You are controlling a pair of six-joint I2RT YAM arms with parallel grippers.
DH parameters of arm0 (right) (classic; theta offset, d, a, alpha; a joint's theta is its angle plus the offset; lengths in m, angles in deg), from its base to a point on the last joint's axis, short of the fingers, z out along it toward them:
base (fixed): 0 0 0 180
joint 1: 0 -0.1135 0.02 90
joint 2: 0 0 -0.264 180
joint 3: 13.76 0 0.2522 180
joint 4: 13.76 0 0.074 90
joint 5: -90 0 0 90
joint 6: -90 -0.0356 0 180
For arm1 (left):
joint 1: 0 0.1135 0.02 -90
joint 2: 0 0 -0.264 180
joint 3: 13.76 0 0.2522 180
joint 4: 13.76 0 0.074 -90
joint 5: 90 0 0 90
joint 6: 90 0.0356 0 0
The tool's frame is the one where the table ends.
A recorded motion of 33 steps. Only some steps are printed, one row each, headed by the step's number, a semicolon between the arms.
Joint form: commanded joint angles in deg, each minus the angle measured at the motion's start. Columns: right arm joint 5, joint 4, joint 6, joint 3, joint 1, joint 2; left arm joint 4, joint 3, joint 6, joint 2, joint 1, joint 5.
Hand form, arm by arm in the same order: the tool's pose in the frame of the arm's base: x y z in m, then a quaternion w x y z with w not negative. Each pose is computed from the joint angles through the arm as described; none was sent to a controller.
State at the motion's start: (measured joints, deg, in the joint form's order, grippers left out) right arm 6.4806 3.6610 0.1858 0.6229 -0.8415 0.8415; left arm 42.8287 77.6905 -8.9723 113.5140 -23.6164 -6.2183
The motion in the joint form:
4: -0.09 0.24 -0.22 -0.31 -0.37 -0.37; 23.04 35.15 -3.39 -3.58 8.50 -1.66
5: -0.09 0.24 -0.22 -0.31 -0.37 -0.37; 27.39 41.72 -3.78 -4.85 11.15 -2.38
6: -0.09 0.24 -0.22 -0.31 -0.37 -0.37; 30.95 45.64 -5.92 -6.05 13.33 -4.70
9: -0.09 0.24 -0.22 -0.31 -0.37 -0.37; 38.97 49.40 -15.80 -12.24 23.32 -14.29
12: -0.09 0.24 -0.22 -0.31 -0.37 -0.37; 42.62 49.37 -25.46 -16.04 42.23 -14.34
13: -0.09 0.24 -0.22 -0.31 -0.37 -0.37; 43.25 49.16 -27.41 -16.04 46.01 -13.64
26: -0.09 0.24 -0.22 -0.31 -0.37 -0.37; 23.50 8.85 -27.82 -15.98 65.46 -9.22
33: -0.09 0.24 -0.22 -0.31 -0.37 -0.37; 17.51 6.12 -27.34 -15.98 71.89 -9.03
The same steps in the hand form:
4: 0.1101 0.0063 0.1672 0.68007 -0.04550 0.73014 0.04818; 0.3887 -0.0999 0.3367 0.24240 0.00726 0.97010 0.00949
5: 0.1101 0.0063 0.1672 0.68007 -0.04550 0.73014 0.04818; 0.3814 -0.0789 0.3742 0.27198 -0.02214 0.96196 0.01327
6: 0.1101 0.0063 0.1672 0.68007 -0.04550 0.73014 0.04818; 0.3715 -0.0606 0.3977 0.28843 -0.06471 0.95486 0.02927
9: 0.1101 0.0063 0.1672 0.68007 -0.04550 0.73014 0.04818; 0.3261 0.0108 0.4441 0.31793 -0.25035 0.90856 0.10370
12: 0.1101 0.0063 0.1672 0.68007 -0.04550 0.73014 0.04818; 0.2784 0.1070 0.4595 0.30954 -0.46690 0.81823 0.12922
13: 0.1101 0.0063 0.1672 0.68007 -0.04550 0.73014 0.04818; 0.2704 0.1245 0.4579 0.30023 -0.50615 0.79804 0.12961
26: 0.1101 0.0063 0.1672 0.68007 -0.04550 0.73014 0.04818; 0.2397 0.2274 0.2817 0.10342 -0.63552 0.75255 0.13819
33: 0.1101 0.0063 0.1672 0.68007 -0.04550 0.73014 0.04818; 0.2170 0.2574 0.2712 0.12297 -0.67414 0.71372 0.14499

